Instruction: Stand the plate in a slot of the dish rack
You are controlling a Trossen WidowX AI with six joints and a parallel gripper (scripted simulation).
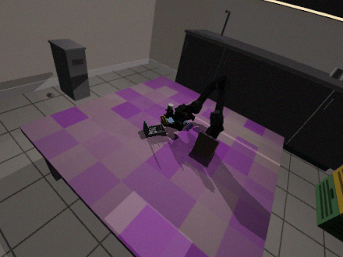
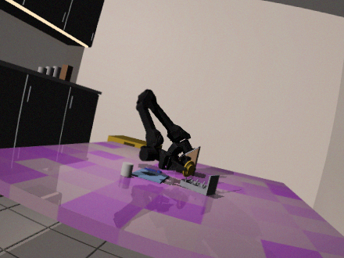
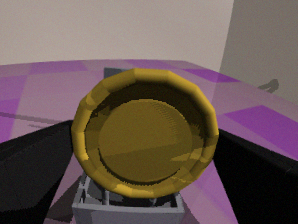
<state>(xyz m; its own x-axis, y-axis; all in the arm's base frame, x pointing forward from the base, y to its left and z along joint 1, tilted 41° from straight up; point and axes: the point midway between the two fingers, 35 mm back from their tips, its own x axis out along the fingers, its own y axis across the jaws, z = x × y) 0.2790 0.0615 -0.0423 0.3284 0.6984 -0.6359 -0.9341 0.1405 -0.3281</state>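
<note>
The grey dish rack lies 10 mm ahead of my gripper tip, 50 mm to the left of it and 50 mm below it. Round my gripper tip: yellow plate (10 mm to the right); blue mat (20 mm ahead, 160 mm to the right, 70 mm below); blue utensil (90 mm behind, 190 mm to the right, 70 mm below).
</note>
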